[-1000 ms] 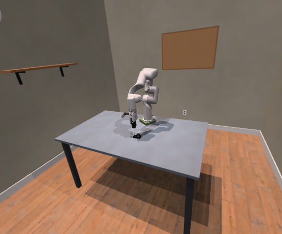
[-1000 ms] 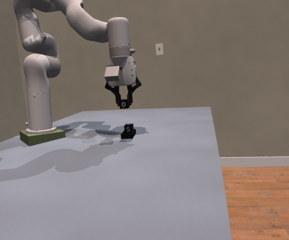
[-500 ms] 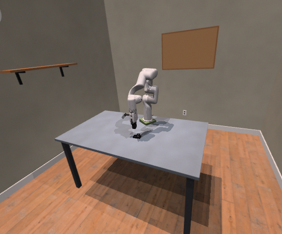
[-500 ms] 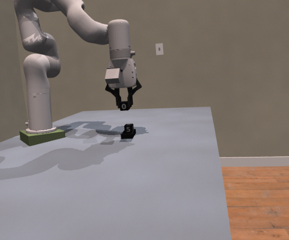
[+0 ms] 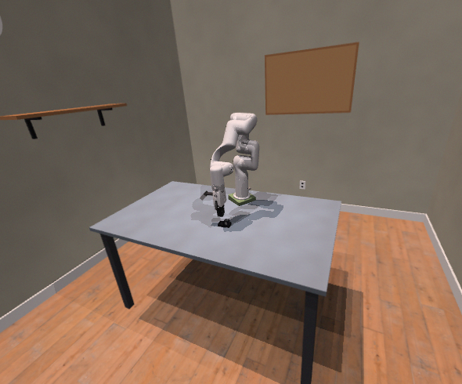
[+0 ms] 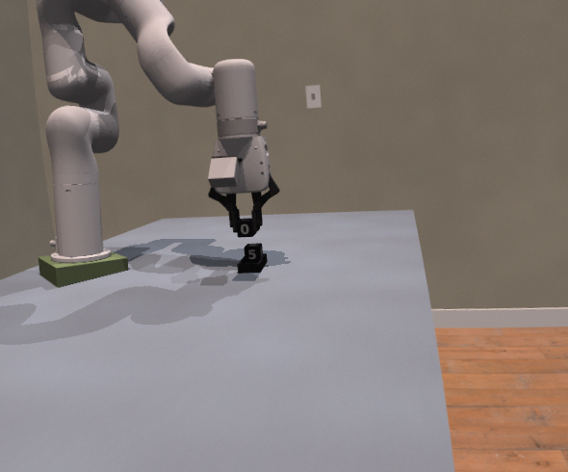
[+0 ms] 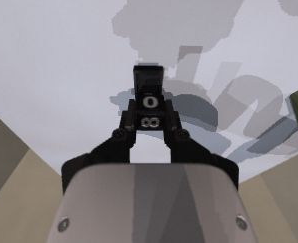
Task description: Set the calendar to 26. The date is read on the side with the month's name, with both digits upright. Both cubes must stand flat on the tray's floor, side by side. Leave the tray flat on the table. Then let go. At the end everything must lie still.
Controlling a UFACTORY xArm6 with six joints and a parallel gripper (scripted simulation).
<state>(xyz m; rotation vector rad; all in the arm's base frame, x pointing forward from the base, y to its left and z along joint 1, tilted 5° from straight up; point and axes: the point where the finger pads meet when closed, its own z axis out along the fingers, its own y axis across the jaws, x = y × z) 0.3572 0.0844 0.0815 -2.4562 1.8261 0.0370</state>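
Right now my hand is 90 mm above the black calendar tray and 20 mm to the right of it. From my hand the other things lie so: black cube: 10 mm below.
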